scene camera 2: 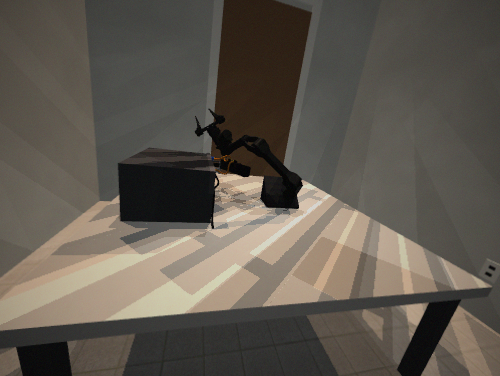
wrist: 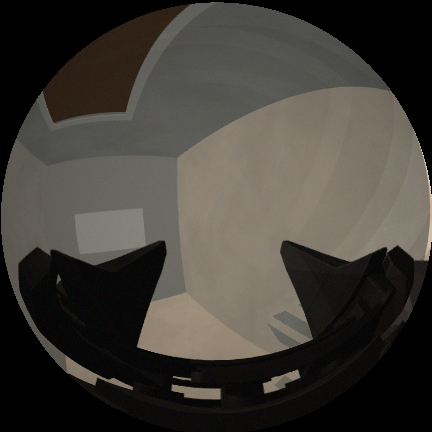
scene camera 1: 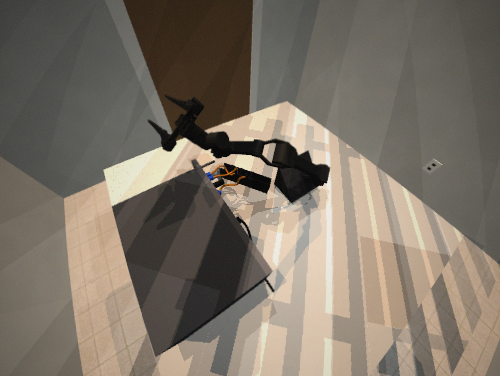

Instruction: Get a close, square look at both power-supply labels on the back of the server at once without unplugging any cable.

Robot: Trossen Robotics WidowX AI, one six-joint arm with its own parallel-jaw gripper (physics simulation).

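Frame: origin at the arm's base, x ahead, y left, z up, level; metres.
Seen in the pictures: gripper, fingertip midpoint: (scene camera 2: pixel 202 112) (wrist: pixel 224 247) (scene camera 1: pixel 156 107); arm's base, origin of the base link: (scene camera 2: pixel 289 194) (scene camera 1: pixel 308 175).
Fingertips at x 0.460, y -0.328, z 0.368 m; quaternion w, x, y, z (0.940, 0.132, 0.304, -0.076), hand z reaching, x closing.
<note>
Offsets run from my fingertips to a thing's middle. "pt": to the spot under its first point. Level surfaces: height alone.
The server, a dark box (scene camera 1: pixel 185 270) (scene camera 2: pixel 165 195), sits on the table. Its back side faces the arm's base. Orange cables @[pt 0.129 m back, 0.165 m left, 0.234 m down] (scene camera 1: pixel 231 171) with blue plugs @[0.045 m back, 0.141 m left, 0.234 m down] (scene camera 1: pixel 209 176) and a black cable @[pt 0.044 m back, 0.357 m left, 0.309 m down] (scene camera 1: pixel 247 229) (scene camera 2: pixel 216 181) come off the back. The power-supply labels cannot be made out in either scene view, and do not show in the wrist view. My gripper (scene camera 1: pixel 157 108) (scene camera 2: pixel 203 114) (wrist: pixel 224 247) is open and empty, raised above the server's level near its back far corner. Its fingers point up and away from the back. The wrist view shows walls between the fingers.
A black elongated object @[0.159 m back, 0.197 m left, 0.255 m down] (scene camera 1: pixel 257 181) (scene camera 2: pixel 240 169) lies beside the orange cables, between server and arm base (scene camera 1: pixel 295 187) (scene camera 2: pixel 272 192). All stand on the table @[0.431 m down] (scene camera 1: pixel 345 285) (scene camera 2: pixel 235 305). A brown door (scene camera 1: pixel 200 50) (scene camera 2: pixel 260 75) (wrist: pixel 100 70) is behind. An outlet (scene camera 1: pixel 432 166) is on the wall.
</note>
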